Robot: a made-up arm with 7 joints. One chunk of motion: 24 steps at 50 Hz.
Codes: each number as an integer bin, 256 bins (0 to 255) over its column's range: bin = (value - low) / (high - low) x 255, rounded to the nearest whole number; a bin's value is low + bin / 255 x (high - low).
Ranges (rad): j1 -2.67..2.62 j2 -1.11..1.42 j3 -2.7..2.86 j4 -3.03..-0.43 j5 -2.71..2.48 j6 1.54..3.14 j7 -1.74..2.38
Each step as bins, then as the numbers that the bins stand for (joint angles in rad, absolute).
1 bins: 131 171 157 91 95 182 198
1 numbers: 0.0476 0.5866 0.7232 -2.1022 -0.7765 2.6820 1.4591
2 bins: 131 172 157 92 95 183 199
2 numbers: 0.0476 0.5965 0.7232 -2.0920 -0.7765 2.6882 1.4752
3 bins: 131 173 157 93 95 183 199
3 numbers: 0.0476 0.6064 0.7232 -2.0818 -0.7765 2.6882 1.4752
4 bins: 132 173 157 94 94 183 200
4 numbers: 0.0684 0.6064 0.7232 -2.0716 -0.7968 2.6882 1.4914
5 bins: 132 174 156 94 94 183 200
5 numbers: 0.0684 0.6164 0.7014 -2.0716 -0.7968 2.6882 1.4914
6 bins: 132 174 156 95 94 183 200
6 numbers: 0.0684 0.6164 0.7014 -2.0614 -0.7968 2.6882 1.4914
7 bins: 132 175 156 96 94 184 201
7 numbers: 0.0684 0.6263 0.7014 -2.0512 -0.7968 2.6945 1.5075
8 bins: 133 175 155 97 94 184 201
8 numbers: 0.0891 0.6263 0.6796 -2.0410 -0.7968 2.6945 1.5075
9 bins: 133 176 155 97 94 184 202
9 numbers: 0.0891 0.6362 0.6796 -2.0410 -0.7968 2.6945 1.5237
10 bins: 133 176 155 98 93 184 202
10 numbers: 0.0891 0.6362 0.6796 -2.0308 -0.8172 2.6945 1.5237
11 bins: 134 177 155 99 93 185 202
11 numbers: 0.1098 0.6461 0.6796 -2.0206 -0.8172 2.7008 1.5237
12 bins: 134 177 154 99 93 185 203
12 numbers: 0.1098 0.6461 0.6578 -2.0206 -0.8172 2.7008 1.5398
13 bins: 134 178 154 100 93 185 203
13 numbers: 0.1098 0.6560 0.6578 -2.0104 -0.8172 2.7008 1.5398
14 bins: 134 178 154 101 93 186 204
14 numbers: 0.1098 0.6560 0.6578 -2.0002 -0.8172 2.7071 1.5560
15 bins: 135 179 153 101 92 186 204
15 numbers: 0.1306 0.6660 0.6360 -2.0002 -0.8375 2.7071 1.5560
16 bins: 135 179 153 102 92 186 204
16 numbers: 0.1306 0.6660 0.6360 -1.9900 -0.8375 2.7071 1.5560
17 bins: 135 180 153 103 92 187 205
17 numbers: 0.1306 0.6759 0.6360 -1.9798 -0.8375 2.7133 1.5722
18 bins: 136 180 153 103 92 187 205
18 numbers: 0.1513 0.6759 0.6360 -1.9798 -0.8375 2.7133 1.5722
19 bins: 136 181 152 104 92 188 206
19 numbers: 0.1513 0.6858 0.6142 -1.9696 -0.8375 2.7196 1.5883
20 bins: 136 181 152 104 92 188 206
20 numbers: 0.1513 0.6858 0.6142 -1.9696 -0.8375 2.7196 1.5883
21 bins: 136 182 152 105 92 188 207
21 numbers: 0.1513 0.6957 0.6142 -1.9594 -0.8375 2.7196 1.6045
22 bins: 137 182 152 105 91 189 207
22 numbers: 0.1721 0.6957 0.6142 -1.9594 -0.8579 2.7259 1.6045
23 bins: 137 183 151 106 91 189 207
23 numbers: 0.1721 0.7056 0.5924 -1.9492 -0.8579 2.7259 1.6045
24 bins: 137 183 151 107 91 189 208
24 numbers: 0.1721 0.7056 0.5924 -1.9390 -0.8579 2.7259 1.6206
